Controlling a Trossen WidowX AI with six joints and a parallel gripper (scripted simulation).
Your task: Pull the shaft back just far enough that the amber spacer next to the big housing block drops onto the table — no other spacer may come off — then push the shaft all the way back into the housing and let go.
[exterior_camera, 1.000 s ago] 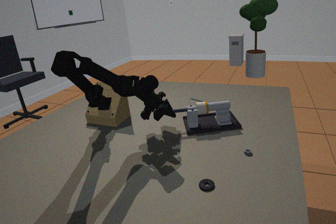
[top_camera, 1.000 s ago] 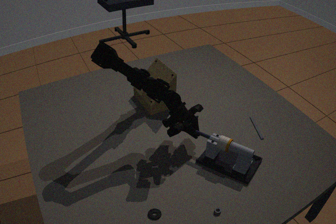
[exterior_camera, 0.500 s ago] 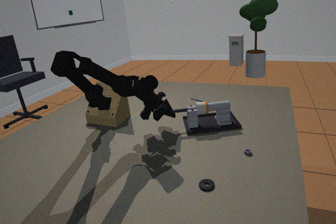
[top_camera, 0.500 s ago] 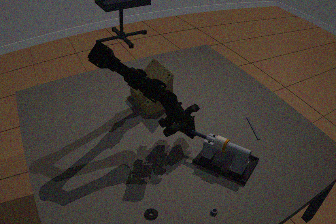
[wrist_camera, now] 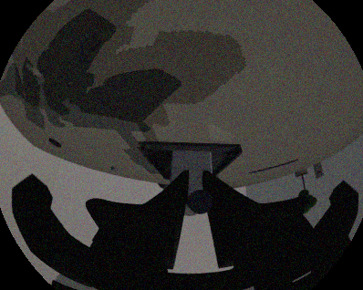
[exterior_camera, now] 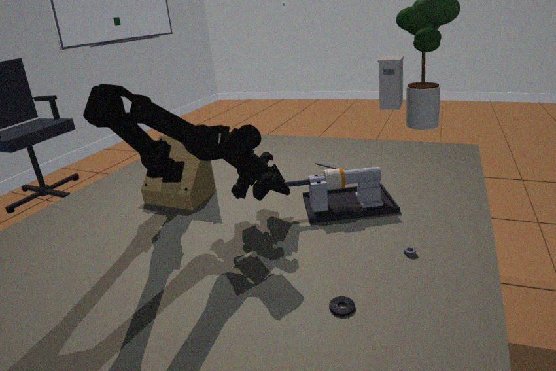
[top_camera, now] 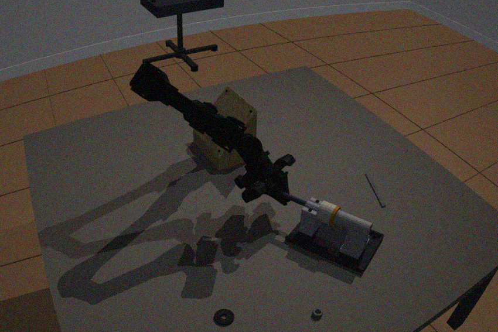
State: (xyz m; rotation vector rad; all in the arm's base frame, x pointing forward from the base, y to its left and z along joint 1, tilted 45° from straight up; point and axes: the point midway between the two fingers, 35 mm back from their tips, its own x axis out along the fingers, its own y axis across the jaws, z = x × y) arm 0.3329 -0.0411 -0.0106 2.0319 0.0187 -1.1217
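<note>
Now: the shaft 5 cm ahead of my gripper tip, 2 cm to the left of it and 2 cm above it. Also, from my gripper tip: amber spacer (13 cm ahead, 5 cm to the left, 2 cm above); then cream spacer (11 cm ahead, 4 cm to the left, 2 cm above); then thin dark rod (6 cm ahead, 30 cm to the left, 5 cm below).
</note>
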